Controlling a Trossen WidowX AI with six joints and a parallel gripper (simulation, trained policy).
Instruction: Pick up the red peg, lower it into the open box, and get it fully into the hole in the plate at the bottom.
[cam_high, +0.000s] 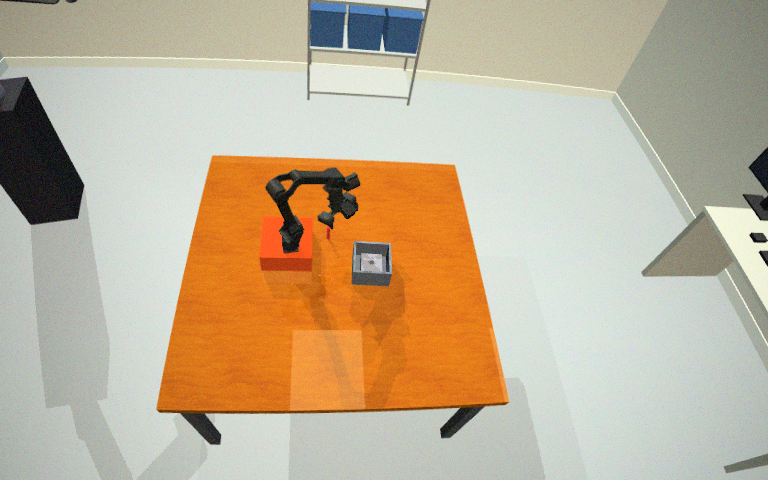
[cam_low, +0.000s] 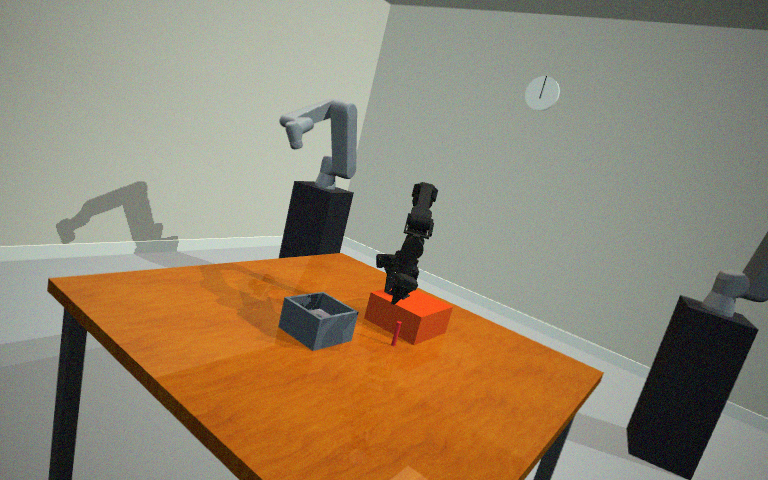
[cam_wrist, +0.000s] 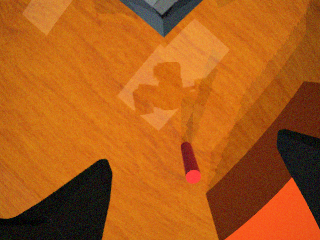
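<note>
My gripper tip is now 30 mm past the red peg, 40 mm to the right of it and 110 mm above it. Also, from my gripper tip: grey box: 110 mm ahead, 160 mm to the right, 130 mm below.
</note>
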